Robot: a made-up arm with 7 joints. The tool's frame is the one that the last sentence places.
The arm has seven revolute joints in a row. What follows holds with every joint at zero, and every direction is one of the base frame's.
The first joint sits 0.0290 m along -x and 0.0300 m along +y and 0.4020 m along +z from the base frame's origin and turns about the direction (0, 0.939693, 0.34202).
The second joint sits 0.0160 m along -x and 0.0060 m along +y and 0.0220 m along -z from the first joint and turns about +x.
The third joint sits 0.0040 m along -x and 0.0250 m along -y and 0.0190 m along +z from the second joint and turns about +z.
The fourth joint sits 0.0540 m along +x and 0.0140 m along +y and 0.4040 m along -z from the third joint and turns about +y.
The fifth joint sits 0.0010 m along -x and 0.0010 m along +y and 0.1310 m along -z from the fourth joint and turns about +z.
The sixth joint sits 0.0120 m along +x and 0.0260 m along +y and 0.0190 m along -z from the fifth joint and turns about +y.
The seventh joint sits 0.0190 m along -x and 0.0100 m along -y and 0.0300 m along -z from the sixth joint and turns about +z.
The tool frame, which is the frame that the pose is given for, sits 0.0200 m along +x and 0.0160 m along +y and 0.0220 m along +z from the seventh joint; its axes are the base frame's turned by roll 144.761, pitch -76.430 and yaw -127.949 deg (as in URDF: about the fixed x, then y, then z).
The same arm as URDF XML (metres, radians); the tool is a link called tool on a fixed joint. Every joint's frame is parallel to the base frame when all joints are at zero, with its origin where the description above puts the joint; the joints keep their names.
<robot name="arm">
  <joint name="tool_fixed" type="fixed">
    <parent link="link7"/>
    <child link="tool"/>
    <origin xyz="0.02 0.016 0.022" rpy="2.5266 -1.334 -2.2331"/>
  </joint>
  <joint name="joint 7" type="continuous">
    <parent link="link6"/>
    <child link="link7"/>
    <origin xyz="-0.019 -0.01 -0.03"/>
    <axis xyz="0 0 1"/>
  </joint>
  <joint name="joint 6" type="continuous">
    <parent link="link5"/>
    <child link="link6"/>
    <origin xyz="0.012 0.026 -0.019"/>
    <axis xyz="0 1 0"/>
  </joint>
  <joint name="joint 5" type="continuous">
    <parent link="link4"/>
    <child link="link5"/>
    <origin xyz="-0.001 0.001 -0.131"/>
    <axis xyz="0 0 1"/>
  </joint>
  <joint name="joint 4" type="continuous">
    <parent link="link3"/>
    <child link="link4"/>
    <origin xyz="0.054 0.014 -0.404"/>
    <axis xyz="0 1 0"/>
  </joint>
  <joint name="joint 3" type="continuous">
    <parent link="link2"/>
    <child link="link3"/>
    <origin xyz="-0.004 -0.025 0.019"/>
    <axis xyz="0 0 1"/>
  </joint>
  <joint name="joint 2" type="continuous">
    <parent link="link1"/>
    <child link="link2"/>
    <origin xyz="-0.016 0.006 -0.022"/>
    <axis xyz="1 0 0"/>
  </joint>
  <joint name="joint 1" type="continuous">
    <parent link="base_link"/>
    <child link="link1"/>
    <origin xyz="-0.029 0.03 0.402"/>
    <axis xyz="0 0.9397 0.342"/>
  </joint>
  <link name="base_link"/>
  <link name="link1"/>
  <link name="link2"/>
  <link name="link3"/>
  <link name="link4"/>
  <link name="link5"/>
  <link name="link6"/>
  <link name="link7"/>
  <link name="tool"/>
</robot>

